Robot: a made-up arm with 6 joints. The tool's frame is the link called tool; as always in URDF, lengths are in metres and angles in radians. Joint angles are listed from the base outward. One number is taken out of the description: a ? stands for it. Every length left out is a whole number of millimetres.
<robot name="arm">
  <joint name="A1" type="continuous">
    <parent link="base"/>
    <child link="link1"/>
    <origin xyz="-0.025 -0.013 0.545"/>
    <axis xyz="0 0 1"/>
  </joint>
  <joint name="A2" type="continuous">
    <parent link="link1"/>
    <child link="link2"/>
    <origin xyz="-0.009 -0.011 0"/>
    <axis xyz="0 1 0"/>
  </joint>
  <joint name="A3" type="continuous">
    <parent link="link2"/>
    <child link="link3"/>
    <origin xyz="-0.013 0 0.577"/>
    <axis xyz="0 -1 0"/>
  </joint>
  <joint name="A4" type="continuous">
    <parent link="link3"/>
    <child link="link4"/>
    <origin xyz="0.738 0 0.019"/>
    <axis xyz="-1 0 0"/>
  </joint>
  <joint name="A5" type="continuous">
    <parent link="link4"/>
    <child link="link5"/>
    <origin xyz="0 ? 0.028"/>
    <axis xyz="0 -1 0"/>
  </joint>
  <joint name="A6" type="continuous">
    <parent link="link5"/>
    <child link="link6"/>
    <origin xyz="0.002 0 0.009"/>
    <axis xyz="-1 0 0"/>
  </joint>
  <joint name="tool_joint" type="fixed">
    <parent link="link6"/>
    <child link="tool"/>
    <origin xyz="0 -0.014 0.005"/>
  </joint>
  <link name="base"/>
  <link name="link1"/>
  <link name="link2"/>
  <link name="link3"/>
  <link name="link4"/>
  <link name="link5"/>
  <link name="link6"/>
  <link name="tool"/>
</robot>
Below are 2 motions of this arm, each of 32 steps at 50 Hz.
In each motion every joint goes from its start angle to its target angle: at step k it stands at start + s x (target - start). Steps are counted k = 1, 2, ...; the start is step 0. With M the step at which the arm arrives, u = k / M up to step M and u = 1 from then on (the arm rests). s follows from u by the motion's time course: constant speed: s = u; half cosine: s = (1 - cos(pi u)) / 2; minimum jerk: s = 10 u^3 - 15 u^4 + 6 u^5.
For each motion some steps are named. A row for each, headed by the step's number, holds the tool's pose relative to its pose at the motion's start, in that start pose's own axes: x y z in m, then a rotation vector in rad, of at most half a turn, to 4 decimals.
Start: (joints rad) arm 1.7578 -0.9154 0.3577 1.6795 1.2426 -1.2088
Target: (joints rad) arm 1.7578 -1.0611 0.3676 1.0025 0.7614 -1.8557
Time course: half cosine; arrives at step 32
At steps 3, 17, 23, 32:
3: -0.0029 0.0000 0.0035 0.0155 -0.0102 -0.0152
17: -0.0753 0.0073 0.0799 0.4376 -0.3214 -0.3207
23: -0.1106 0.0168 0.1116 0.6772 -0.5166 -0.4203
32: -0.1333 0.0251 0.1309 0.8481 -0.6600 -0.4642

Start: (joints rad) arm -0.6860 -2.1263 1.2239 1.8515 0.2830 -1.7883
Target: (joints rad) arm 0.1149 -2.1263 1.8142 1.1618 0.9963 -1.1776
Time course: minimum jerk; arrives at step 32
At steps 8, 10, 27, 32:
8: -0.0420 -0.1005 0.0415 -0.0266 -0.0565 -0.0089
10: -0.0800 -0.1703 0.0723 -0.0535 -0.1020 -0.0145
27: -0.6895 -0.5739 0.3742 -0.7079 -0.6154 -0.0391
32: -0.7155 -0.5764 0.3842 -0.7447 -0.6322 -0.0378

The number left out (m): -0.126
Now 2 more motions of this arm.
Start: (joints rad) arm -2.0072 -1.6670 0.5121 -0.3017 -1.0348 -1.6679
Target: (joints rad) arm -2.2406 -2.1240 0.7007 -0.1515 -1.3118 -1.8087
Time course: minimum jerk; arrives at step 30
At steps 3, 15, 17, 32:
3: -0.0050 0.0004 -0.0036 -0.0026 -0.0009 0.0027
15: -0.2921 -0.0341 -0.2149 -0.1462 -0.0473 0.1597
17: -0.3631 -0.0609 -0.2664 -0.1794 -0.0573 0.2007
32: -0.5713 -0.1849 -0.4088 -0.2722 -0.0802 0.3291

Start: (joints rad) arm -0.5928 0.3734 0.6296 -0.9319 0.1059 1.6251
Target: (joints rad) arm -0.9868 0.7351 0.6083 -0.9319 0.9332 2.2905
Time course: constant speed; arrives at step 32
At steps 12, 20, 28, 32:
12: 0.0160 -0.0139 -0.2013 -0.3250 0.2475 -0.3026
20: 0.0046 -0.0307 -0.3399 -0.5548 0.4489 -0.4732
28: -0.0253 -0.0514 -0.4788 -0.7886 0.6781 -0.6164
32: -0.0472 -0.0626 -0.5475 -0.9054 0.8028 -0.6771

